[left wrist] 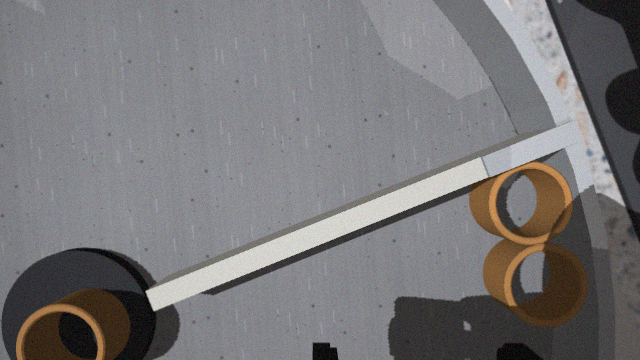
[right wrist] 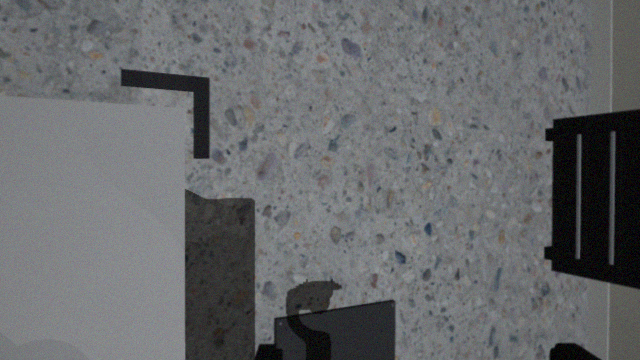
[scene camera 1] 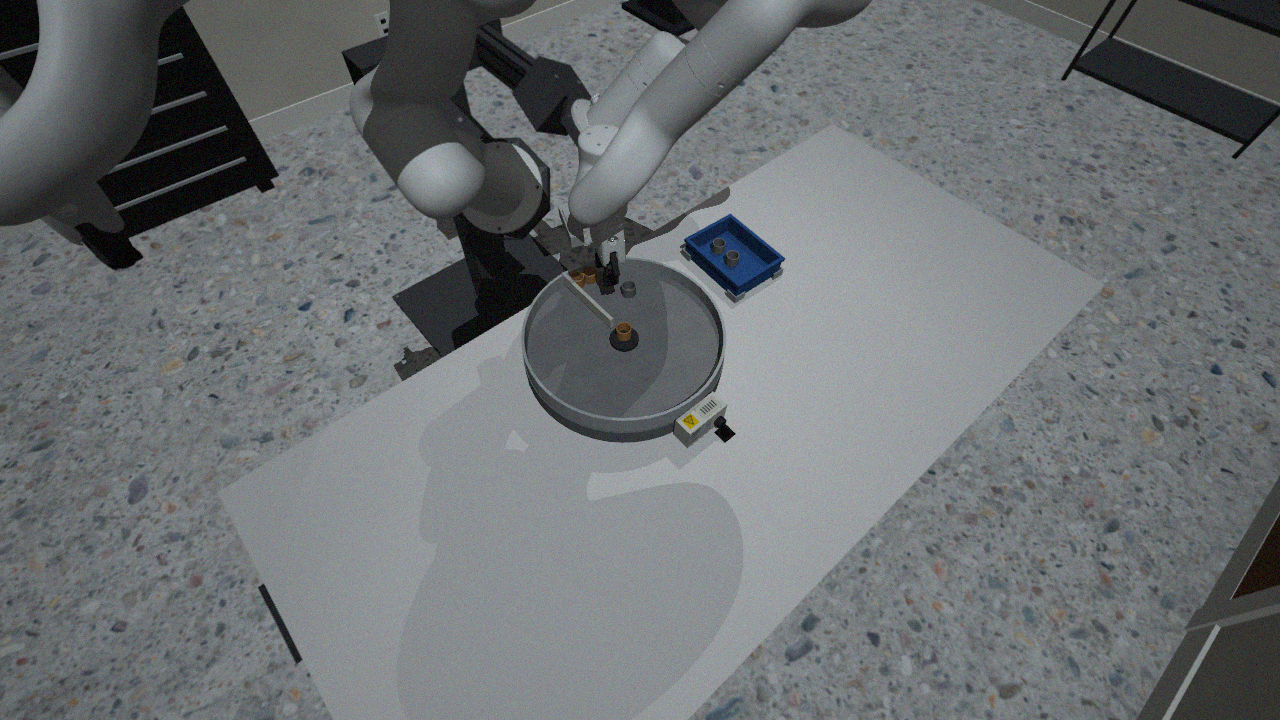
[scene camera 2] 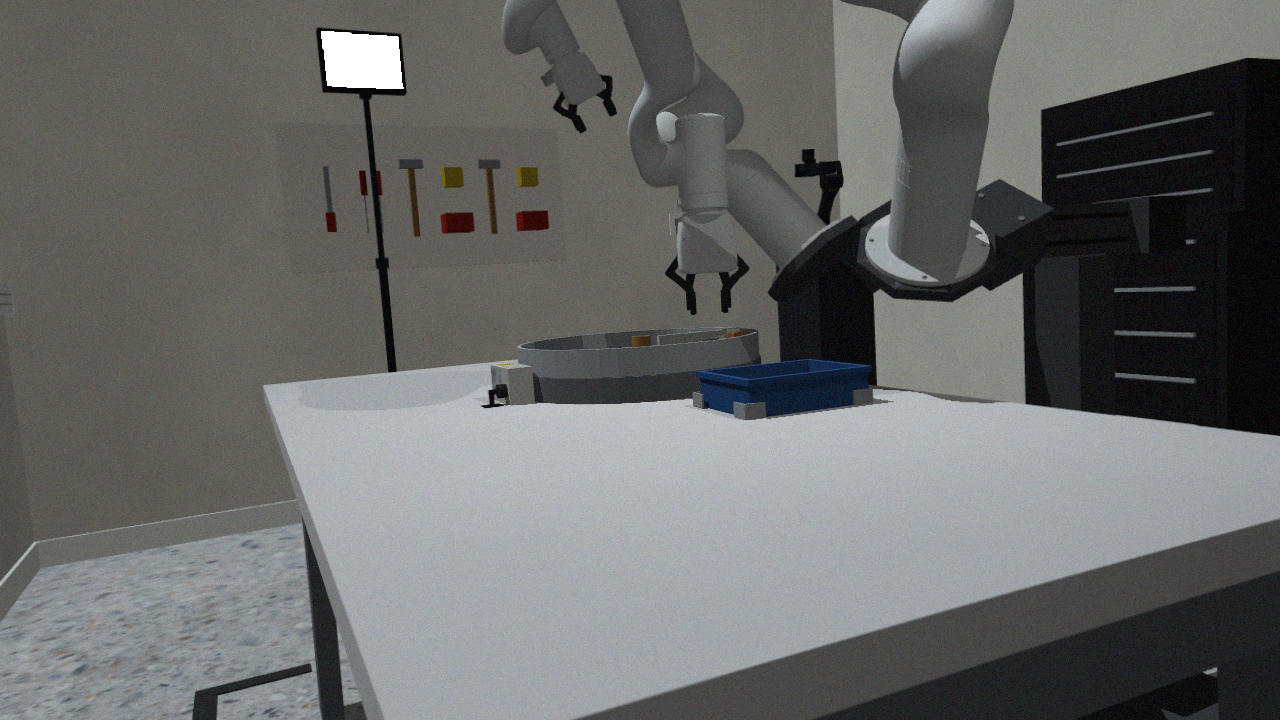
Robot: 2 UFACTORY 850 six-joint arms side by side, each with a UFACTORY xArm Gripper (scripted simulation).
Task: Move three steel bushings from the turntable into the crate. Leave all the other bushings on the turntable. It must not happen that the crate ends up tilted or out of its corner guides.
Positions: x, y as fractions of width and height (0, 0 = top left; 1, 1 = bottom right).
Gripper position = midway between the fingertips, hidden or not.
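Observation:
With my right gripper (scene camera 1: 0.08, 0.32) in sight, I also see a bronze bushing (left wrist: 0.88, 0.82) and a blue crate (scene camera 2: 0.62, 0.55). The crate appears in scene camera 1 (scene camera 1: 0.59, 0.36) as well. In the left wrist view the crate is out of frame, and in the right wrist view it is out of frame too.

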